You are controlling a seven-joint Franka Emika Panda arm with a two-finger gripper.
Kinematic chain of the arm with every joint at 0, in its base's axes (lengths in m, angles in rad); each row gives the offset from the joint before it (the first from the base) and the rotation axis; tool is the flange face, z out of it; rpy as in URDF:
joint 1: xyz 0 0 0.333 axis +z
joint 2: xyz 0 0 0 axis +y
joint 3: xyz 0 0 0.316 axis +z
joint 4: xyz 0.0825 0 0 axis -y
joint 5: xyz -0.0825 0 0.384 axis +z
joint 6: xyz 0 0 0 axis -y
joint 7: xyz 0.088 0 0 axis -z
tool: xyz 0 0 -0.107 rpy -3.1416 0 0
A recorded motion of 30 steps. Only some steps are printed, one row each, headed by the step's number.
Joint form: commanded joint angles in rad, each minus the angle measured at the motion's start. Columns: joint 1, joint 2, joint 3, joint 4, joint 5, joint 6, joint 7.
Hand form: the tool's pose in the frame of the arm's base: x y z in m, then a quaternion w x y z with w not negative. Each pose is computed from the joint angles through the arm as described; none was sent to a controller.
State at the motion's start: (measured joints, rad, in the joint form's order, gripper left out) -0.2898 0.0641 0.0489 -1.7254 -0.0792 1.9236 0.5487
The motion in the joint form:
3: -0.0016 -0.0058 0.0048 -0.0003 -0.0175 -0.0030 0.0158
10: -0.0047 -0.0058 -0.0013 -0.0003 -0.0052 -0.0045 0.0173
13: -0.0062 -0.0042 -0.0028 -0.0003 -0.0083 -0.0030 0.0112
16: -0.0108 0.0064 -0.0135 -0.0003 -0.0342 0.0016 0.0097
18: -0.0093 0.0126 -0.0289 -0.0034 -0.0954 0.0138 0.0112
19: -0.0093 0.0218 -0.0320 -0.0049 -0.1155 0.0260 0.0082
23: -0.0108 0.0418 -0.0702 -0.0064 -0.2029 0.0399 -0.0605
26: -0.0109 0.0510 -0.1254 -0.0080 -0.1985 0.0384 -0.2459
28: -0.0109 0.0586 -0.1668 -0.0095 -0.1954 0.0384 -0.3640
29: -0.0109 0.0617 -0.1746 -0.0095 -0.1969 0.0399 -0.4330
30: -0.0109 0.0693 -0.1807 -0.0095 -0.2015 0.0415 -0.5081
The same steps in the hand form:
3: 0.5768 -0.1475 0.5494 0.03318 0.92266 -0.37687 0.07462
10: 0.5755 -0.1519 0.5491 0.02794 0.92024 -0.38351 0.07285
13: 0.5755 -0.1539 0.5483 0.02974 0.92097 -0.38160 0.07289
16: 0.5753 -0.1650 0.5426 0.04309 0.91952 -0.38408 0.07145
18: 0.5741 -0.1772 0.5392 0.07252 0.91838 -0.38139 0.07658
19: 0.5760 -0.1808 0.5344 0.08184 0.91911 -0.37736 0.07830
23: 0.5721 -0.2094 0.5242 0.12849 0.92601 -0.34736 0.07313
26: 0.5615 -0.2397 0.5179 0.13707 0.94692 -0.28627 0.05111
28: 0.5527 -0.2619 0.5129 0.14131 0.95737 -0.24942 0.03559
29: 0.5514 -0.2662 0.5113 0.14370 0.96456 -0.21938 0.02920
30: 0.5511 -0.2701 0.5070 0.14693 0.97159 -0.18448 0.01991

